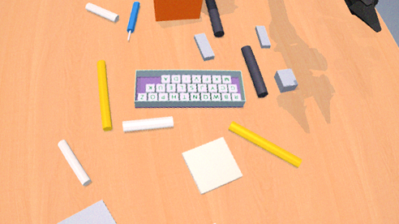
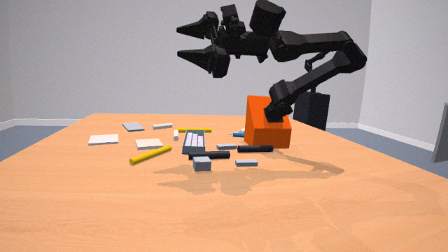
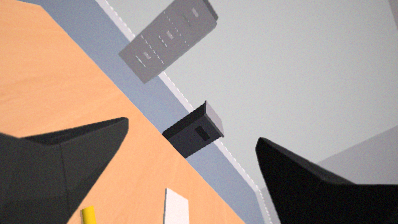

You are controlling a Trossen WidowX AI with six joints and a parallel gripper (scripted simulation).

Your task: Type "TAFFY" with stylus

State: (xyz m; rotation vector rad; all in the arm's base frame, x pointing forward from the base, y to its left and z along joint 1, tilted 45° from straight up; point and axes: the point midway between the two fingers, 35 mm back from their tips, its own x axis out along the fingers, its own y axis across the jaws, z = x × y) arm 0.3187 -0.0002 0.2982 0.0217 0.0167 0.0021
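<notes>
Now: gripper tip 270 mm past the stylus, 340 mm to the left of it and 300 mm above it.
</notes>
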